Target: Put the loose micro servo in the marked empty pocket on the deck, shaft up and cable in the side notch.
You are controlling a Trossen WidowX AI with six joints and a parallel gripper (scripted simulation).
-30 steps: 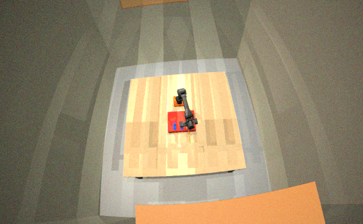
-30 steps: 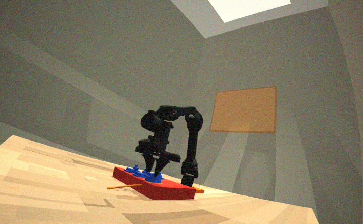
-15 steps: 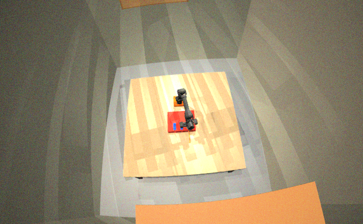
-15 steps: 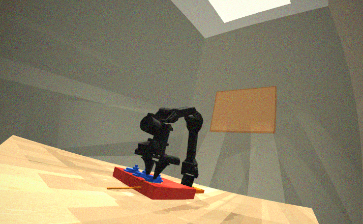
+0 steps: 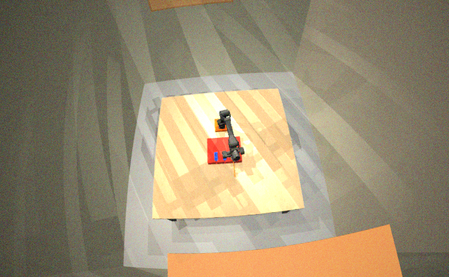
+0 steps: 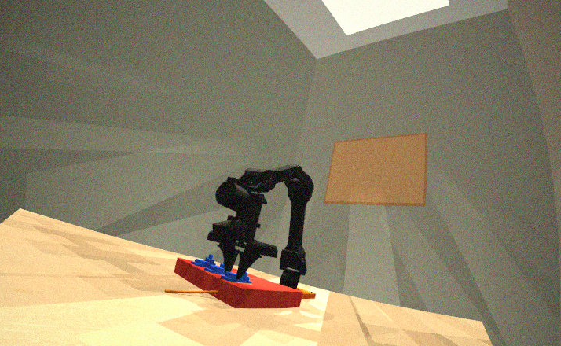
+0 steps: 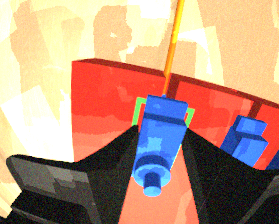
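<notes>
Now: gripper tip 120 mm past the red deck, 90 mm to the left of it and 30 mm above it.
</notes>
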